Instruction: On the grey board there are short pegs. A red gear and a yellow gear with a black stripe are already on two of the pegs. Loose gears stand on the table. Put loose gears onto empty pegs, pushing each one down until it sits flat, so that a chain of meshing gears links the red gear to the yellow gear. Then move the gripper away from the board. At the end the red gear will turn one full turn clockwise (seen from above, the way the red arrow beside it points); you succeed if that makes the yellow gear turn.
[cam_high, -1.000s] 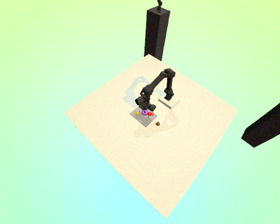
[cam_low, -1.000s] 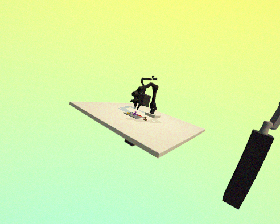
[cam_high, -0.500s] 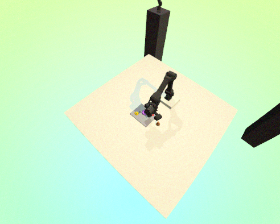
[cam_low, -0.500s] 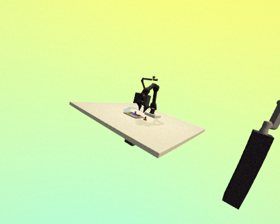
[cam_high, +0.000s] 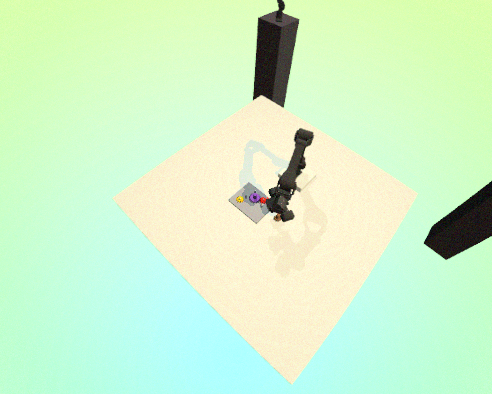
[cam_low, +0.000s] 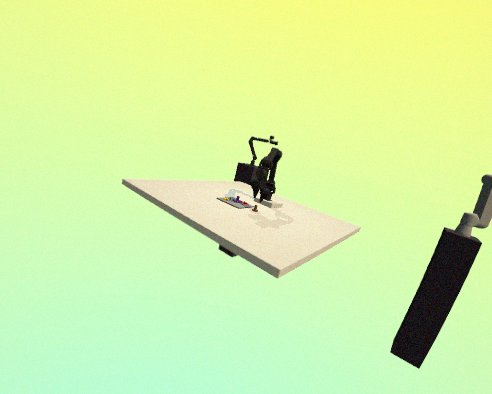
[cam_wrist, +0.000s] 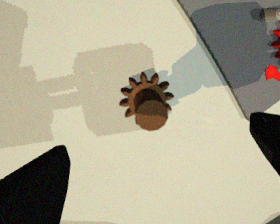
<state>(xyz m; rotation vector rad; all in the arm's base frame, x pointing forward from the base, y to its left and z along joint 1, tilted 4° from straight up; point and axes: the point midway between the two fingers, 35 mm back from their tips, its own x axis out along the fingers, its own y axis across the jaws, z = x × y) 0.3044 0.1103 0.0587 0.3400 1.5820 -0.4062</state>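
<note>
My gripper tip is now 60 mm above the brown gear. The rest, counted from my gripper tip: yellow gear (220 mm to the right, 60 mm below, 50 mm ahead); then red gear (120 mm to the right, 60 mm below, 30 mm behind); then purple gear (170 mm to the right, 50 mm below, 10 mm behind).
</note>
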